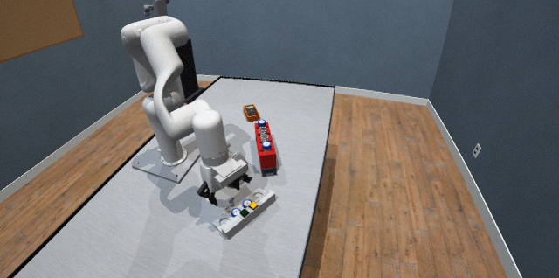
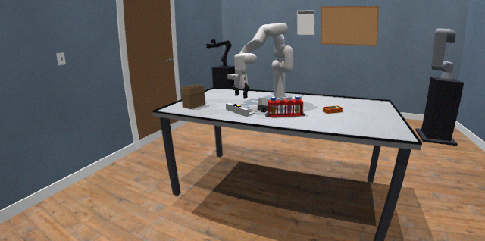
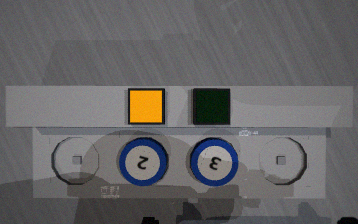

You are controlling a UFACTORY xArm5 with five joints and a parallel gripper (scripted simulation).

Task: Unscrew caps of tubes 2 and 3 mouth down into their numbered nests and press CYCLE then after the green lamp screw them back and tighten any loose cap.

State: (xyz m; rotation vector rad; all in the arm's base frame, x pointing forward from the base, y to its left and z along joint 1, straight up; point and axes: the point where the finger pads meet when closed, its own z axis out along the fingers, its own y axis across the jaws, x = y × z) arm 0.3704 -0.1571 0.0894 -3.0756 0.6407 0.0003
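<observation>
Now: the blue-rimmed cap 9 cm below my hand, 5 cm ahead of it and 4 cm to the left of it. Round my hand: grey key housing: 17 cm to the left, 8 cm behind, 5 cm below; then blue key: 19 cm to the left, 10 cm behind, 4 cm below; then green key: 15 cm to the left, 10 cm behind, 4 cm below.
</observation>
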